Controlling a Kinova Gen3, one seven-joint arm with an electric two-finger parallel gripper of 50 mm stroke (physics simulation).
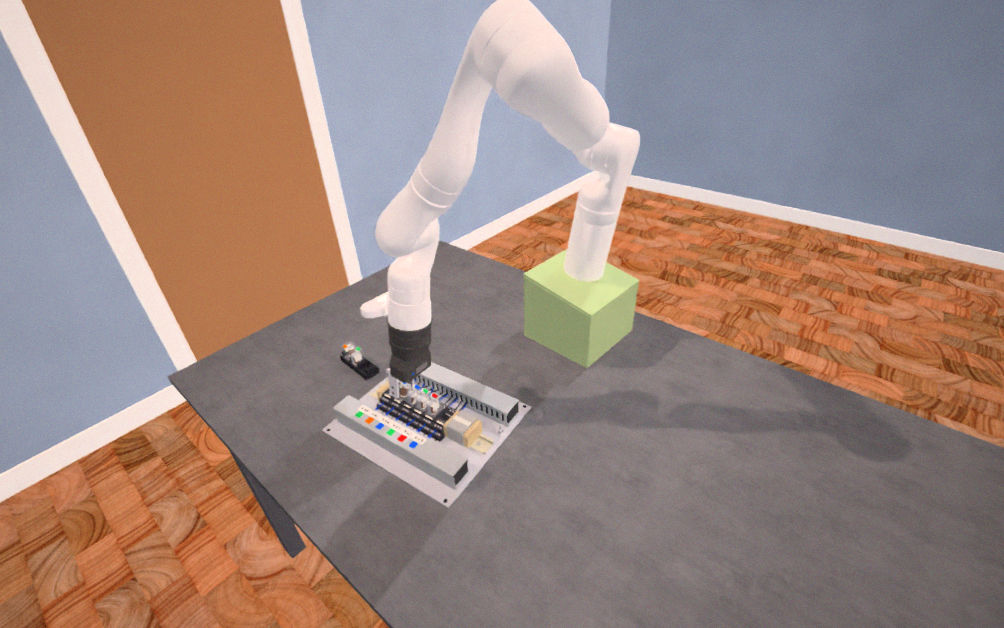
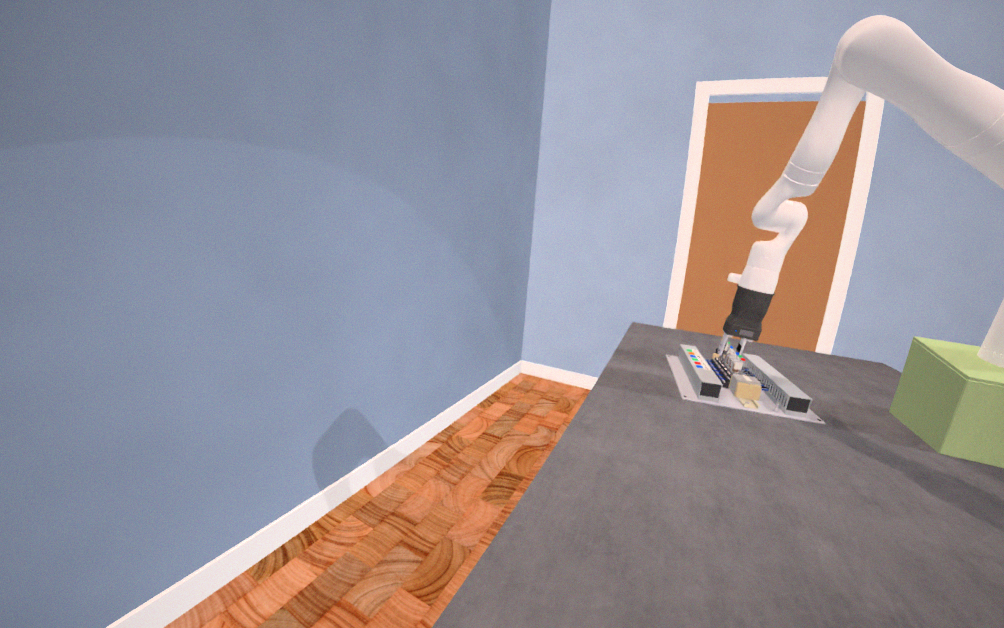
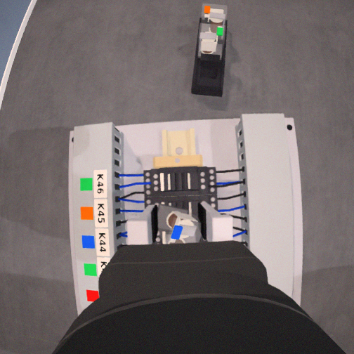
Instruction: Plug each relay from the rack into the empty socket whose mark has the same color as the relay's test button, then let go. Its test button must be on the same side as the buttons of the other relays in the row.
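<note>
My gripper is in sight here, and image 2 and image 3 show it too. Along with the gripper I see a light panel, a label strip and a black rack.
</note>
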